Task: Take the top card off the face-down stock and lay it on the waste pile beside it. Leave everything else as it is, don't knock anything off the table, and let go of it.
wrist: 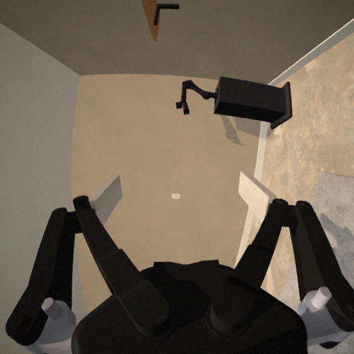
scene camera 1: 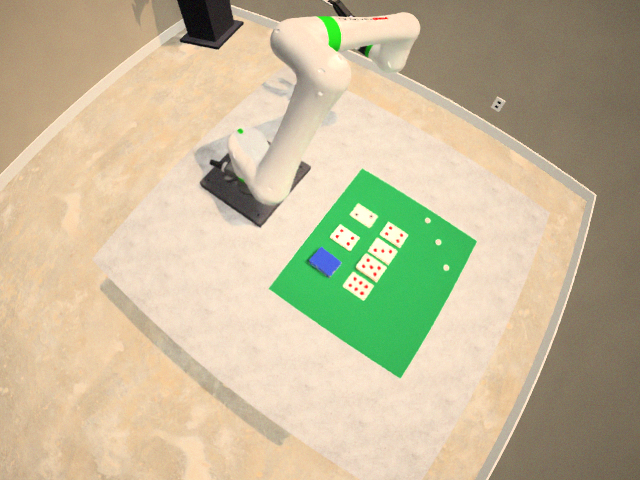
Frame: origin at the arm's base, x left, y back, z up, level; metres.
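Seen in the pictures: gripper, between the fingertips: (scene camera 1: 322, 12).
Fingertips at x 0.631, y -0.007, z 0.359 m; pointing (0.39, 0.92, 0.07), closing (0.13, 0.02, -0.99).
Pixels of each thing's top centre, then the offset from my fingertips to it. Level surfaces: height alone.
- face-down stock, centre of its top: (scene camera 1: 325, 261) dx -0.826, dy -0.372, dz -0.358 m
- green mat, height of its surface: dz -0.385 m
- face-up white card with red pips, centre of its top: (scene camera 1: 344, 237) dx -0.709, dy -0.398, dz -0.379 m
- white card with two dark pips, centre of its top: (scene camera 1: 363, 215) dx -0.598, dy -0.431, dz -0.382 m
The face-down stock (scene camera 1: 324, 261) is a blue-backed stack near the left edge of the green mat (scene camera 1: 398, 330). Beside it lies a face-up white card with red pips (scene camera 1: 344, 237), at the waste pile's place. The cards do not show in the wrist view. My gripper (wrist: 180, 183) is open, with its fingers wide apart and no card between them. It is raised far from the mat, at the back; in the scene view it is mostly hidden behind the arm.
A white card with two dark pips (scene camera 1: 363, 215) lies further back. A slanting row of face-up cards with red pips (scene camera 1: 371, 267) lies right of the stock. Three small white discs (scene camera 1: 427, 220) (scene camera 1: 438, 241) (scene camera 1: 446, 267) lie near the mat's right side. A black pedestal (scene camera 1: 207, 20) (wrist: 252, 99) stands near the wall.
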